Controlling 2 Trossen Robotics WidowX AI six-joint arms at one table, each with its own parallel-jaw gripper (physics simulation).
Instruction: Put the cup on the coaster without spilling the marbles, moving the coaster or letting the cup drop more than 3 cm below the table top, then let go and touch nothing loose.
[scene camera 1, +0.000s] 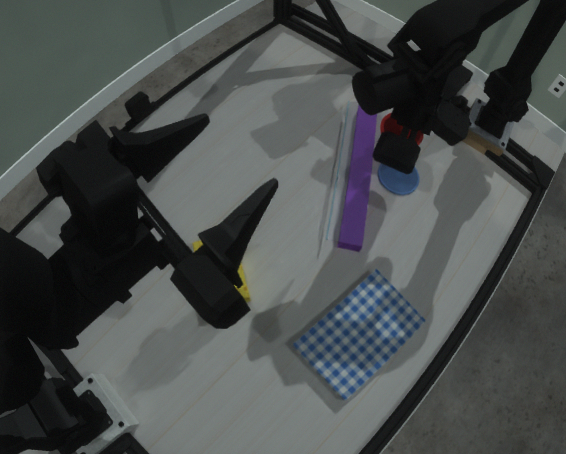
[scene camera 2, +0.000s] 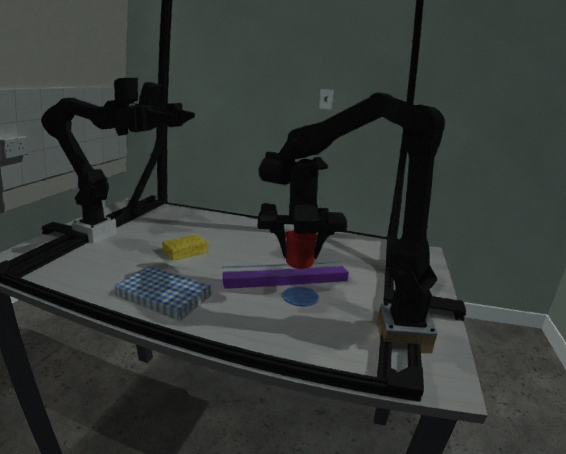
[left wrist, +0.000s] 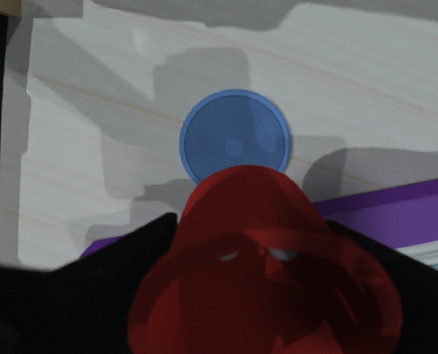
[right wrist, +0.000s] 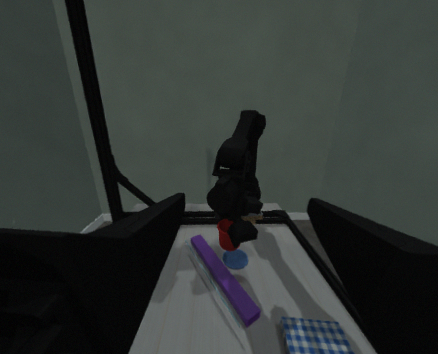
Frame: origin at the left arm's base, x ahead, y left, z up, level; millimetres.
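Seen in the pictures: left gripper, fingertip midpoint: (scene camera 2: 300, 257) (left wrist: 249, 226) (right wrist: 231, 239); right gripper, fingertip midpoint: (scene camera 1: 240, 147) (scene camera 2: 184, 116) (right wrist: 245, 201); left arm's base, origin of the base link: (scene camera 1: 490, 122) (scene camera 2: 408, 317); right arm's base, origin of the base link: (scene camera 1: 86, 417) (scene camera 2: 93, 220).
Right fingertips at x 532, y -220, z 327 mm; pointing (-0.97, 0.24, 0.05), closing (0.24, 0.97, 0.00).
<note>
Offsets run from my right fingertips to a thing's top centre.
The red cup {dx -301, dy +76, dz -233 mm} (scene camera 1: 391, 124) (scene camera 2: 300, 250) (left wrist: 250, 200) (right wrist: 227, 241) is held upright in the air. My left gripper (scene camera 2: 301, 255) (left wrist: 249, 226) is shut on it, one finger on each side. Two pale marbles show partly inside the cup, one marble {dx -312, dy +71, dz -280 mm} (left wrist: 228, 255) at the left and one marble {dx -285, dy +75, dz -281 mm} (left wrist: 283, 254) at the right. The blue coaster {dx -313, dy +101, dz -370 mm} (scene camera 1: 398, 181) (scene camera 2: 300, 296) (left wrist: 233, 135) (right wrist: 235, 260) lies flat on the table; in the left wrist view the cup's base covers its lower edge. My right gripper (scene camera 1: 241, 150) is open and empty, high above the table, far from the cup.
A long purple bar {dx -269, dy +24, dz -348 mm} (scene camera 1: 356, 190) (scene camera 2: 285, 277) (left wrist: 420, 215) (right wrist: 225, 280) lies beside the coaster, with a thin clear strip with a pale blue edge (scene camera 1: 336, 175) along its far side. A yellow sponge {dx +21, dy -59, dz -344 mm} (scene camera 1: 243, 282) (scene camera 2: 185, 247) and a blue checked cloth block {dx -14, dy +181, dz -349 mm} (scene camera 1: 360, 335) (scene camera 2: 162, 291) (right wrist: 317, 335) lie farther off.
</note>
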